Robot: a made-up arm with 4 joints.
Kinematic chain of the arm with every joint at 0, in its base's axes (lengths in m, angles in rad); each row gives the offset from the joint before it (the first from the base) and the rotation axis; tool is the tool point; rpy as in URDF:
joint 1: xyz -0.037 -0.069 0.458 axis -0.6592 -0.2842 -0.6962
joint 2: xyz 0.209 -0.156 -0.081 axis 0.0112 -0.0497 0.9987
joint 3: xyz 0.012 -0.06 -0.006 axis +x
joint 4: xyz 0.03 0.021 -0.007 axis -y
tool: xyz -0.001 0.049 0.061 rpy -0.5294 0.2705 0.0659
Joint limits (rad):
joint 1: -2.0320..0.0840
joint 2: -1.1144..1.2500
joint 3: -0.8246..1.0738
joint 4: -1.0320..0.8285
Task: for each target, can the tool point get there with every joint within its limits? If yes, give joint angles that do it. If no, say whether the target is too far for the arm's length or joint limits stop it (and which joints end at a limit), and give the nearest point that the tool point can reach.
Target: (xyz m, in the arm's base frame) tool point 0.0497 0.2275 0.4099
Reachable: yes | joints -1.8633 0.0643 -0.1827 -0.4882
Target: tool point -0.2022 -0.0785 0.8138
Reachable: no: joint limits stop it (at a limit: joint 1, joint 2, joint 4) | nearest point -0.0472 0.1771 0.4749 | short by 0.452 m
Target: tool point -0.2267 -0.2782 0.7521
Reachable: no: joint limits stop it (at a limit: joint 1, joint 2, joint 3) | nearest point 0.1095 -0.2872 0.4741 | short by 0.436 m
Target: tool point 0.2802 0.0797 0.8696
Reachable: no: too far | nearest point 0.0381 0.2136 0.4965 | short by 0.465 m
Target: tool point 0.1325 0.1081 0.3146
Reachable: yes | joints -1.2005 0.1494 -0.6712 0.0823
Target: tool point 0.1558 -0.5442 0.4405
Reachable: no: too far | nearest point 0.1606 -0.3442 0.4624 | short by 0.201 m
